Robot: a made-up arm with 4 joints.
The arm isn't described. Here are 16 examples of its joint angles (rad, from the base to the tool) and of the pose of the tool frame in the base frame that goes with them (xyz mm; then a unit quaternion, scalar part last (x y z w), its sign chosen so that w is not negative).
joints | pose
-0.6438 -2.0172 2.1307 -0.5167 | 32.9 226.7 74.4 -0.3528 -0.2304 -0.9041 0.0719
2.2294 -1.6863 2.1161 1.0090 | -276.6 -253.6 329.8 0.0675 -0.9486 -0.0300 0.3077
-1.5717 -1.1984 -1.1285 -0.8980 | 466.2 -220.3 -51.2 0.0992 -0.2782 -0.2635 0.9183
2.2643 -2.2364 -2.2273 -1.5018 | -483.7 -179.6 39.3 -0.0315 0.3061 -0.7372 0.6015
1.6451 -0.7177 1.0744 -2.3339 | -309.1 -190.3 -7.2 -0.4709 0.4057 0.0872 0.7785
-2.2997 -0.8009 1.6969 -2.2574 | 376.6 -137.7 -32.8 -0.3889 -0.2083 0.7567 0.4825
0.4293 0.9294 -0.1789 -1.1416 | -382.4 111.8 26.2 -0.0957 0.8559 0.1175 0.4944
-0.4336 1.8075 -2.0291 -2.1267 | 28.1 395.0 346.1 -0.9236 -0.2953 -0.1756 0.1700
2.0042 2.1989 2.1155 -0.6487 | -216.2 -7.3 57.6 0.7443 0.2629 -0.3889 0.4750
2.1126 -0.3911 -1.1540 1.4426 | -307.7 96.7 45.5 0.8113 0.0834 0.3091 0.4892
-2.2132 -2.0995 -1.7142 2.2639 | 33.6 -201.2 291.2 0.1422 0.9137 -0.3080 0.2236
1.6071 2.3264 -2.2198 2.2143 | -224.9 -291.7 238.6 -0.4182 -0.3978 -0.1561 0.8015
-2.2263 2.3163 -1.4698 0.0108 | 547.2 -111.3 162.3 -0.7256 -0.0613 0.5422 0.4192
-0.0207 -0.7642 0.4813 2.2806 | -32.9 332.4 257.0 -0.1831 -0.9682 0.1634 0.0487
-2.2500 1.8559 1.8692 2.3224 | 480.2 -283.0 54.1 0.0479 -0.4188 -0.2203 0.8797
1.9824 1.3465 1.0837 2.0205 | -438.4 -85.4 -1.7 0.2688 -0.1066 0.9572 0.0141
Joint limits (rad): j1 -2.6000..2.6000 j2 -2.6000..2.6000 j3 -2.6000..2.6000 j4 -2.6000..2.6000
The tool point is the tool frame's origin. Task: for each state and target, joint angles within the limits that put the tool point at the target. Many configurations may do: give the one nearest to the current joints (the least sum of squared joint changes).
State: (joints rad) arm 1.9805 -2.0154 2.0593 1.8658
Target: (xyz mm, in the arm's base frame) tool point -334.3 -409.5 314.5
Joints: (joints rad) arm 2.4992 -2.6000 2.5057 2.2773
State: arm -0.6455 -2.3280 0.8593 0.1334
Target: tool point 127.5 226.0 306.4
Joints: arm -0.9315 -2.1696 1.0064 0.8372
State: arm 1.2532 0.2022 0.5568 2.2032
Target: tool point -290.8 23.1 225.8
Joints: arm 1.7486 0.1698 0.2515 2.3772
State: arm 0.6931 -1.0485 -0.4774 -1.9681
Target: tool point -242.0 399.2 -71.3
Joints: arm 1.0465 -1.3940 -1.0242 -1.2915
